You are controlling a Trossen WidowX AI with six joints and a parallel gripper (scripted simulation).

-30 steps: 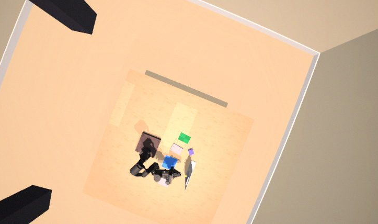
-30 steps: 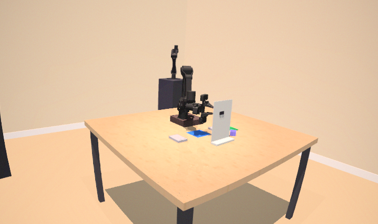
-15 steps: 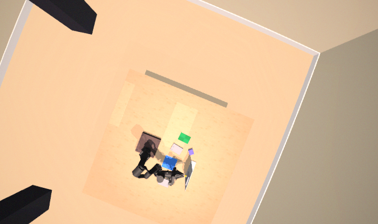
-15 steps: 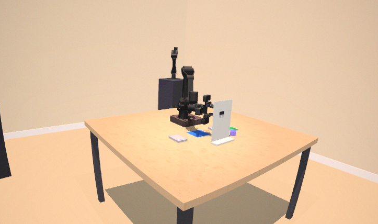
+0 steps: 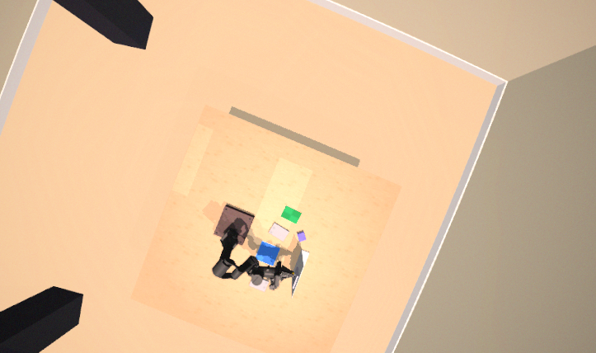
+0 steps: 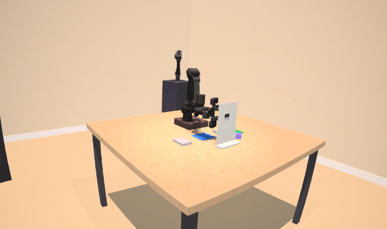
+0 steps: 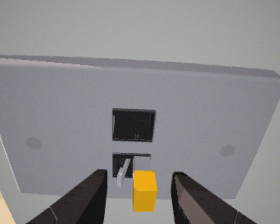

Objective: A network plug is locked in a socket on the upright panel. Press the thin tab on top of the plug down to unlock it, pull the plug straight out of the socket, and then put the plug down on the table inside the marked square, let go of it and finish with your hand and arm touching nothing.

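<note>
Right now my gripper tip is 180 mm above the blue marked square, 170 mm past it and 10 mm to the right of it. Also, from my gripper tip: network plug 10 mm ahead; then purple cube 170 mm below, 160 mm to the left, 10 mm ahead; then upright panel 60 mm below, 30 mm ahead, 10 mm to the right.
</note>
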